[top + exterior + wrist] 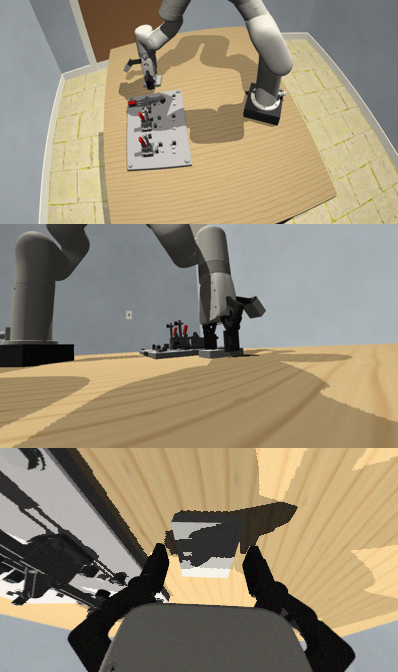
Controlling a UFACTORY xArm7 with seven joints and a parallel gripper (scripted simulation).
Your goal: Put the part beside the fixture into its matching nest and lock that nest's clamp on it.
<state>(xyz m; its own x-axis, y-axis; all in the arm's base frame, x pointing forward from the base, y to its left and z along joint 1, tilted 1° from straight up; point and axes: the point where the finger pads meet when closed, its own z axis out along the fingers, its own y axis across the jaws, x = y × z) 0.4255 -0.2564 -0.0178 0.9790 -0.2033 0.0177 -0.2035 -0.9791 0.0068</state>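
Now: the flat grey part 1 cm below my hand. Also, from my hand: grey fixture plate 26 cm to the left, 1 cm below, 1 cm ahead.
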